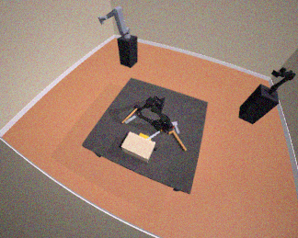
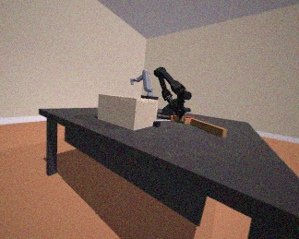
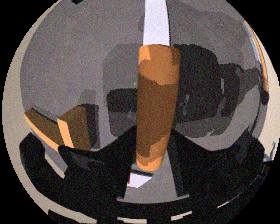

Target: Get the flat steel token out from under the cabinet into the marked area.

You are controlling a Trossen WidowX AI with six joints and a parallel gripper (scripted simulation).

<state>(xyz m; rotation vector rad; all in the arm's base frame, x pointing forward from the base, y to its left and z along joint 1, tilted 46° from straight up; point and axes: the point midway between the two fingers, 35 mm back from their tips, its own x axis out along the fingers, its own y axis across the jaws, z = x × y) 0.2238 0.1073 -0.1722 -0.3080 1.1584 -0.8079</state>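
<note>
Now: the small red piece 70 mm to the left of my gripper tip, 40 mm behind it and 10 mm above it. The rest, counted from my gripper tip: steel token (300 mm ahead, 170 mm to the right, 10 mm below); grey bar (430 mm to the right, 120 mm ahead).
</note>
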